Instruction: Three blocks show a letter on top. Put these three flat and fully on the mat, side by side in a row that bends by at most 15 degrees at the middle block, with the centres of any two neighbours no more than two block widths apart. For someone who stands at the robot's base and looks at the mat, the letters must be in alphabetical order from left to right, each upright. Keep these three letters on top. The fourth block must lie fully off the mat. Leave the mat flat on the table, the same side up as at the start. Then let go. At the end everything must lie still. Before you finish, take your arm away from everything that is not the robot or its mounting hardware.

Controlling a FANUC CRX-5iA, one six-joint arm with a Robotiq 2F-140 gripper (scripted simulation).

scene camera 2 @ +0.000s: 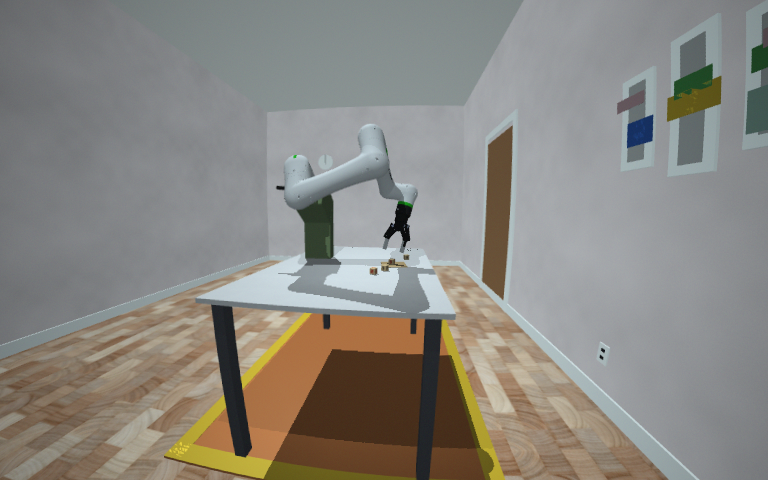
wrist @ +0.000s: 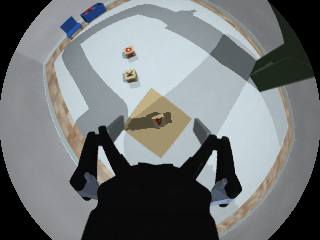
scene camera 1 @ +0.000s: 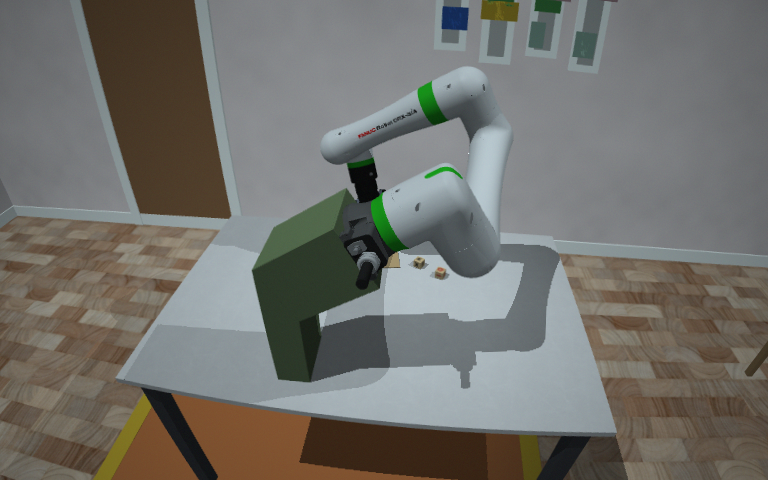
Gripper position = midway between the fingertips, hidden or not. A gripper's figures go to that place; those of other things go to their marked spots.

Labels:
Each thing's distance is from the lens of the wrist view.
my gripper [wrist: 158, 123]: 0.20 m
tan mat [wrist: 139, 125]: 0.29 m

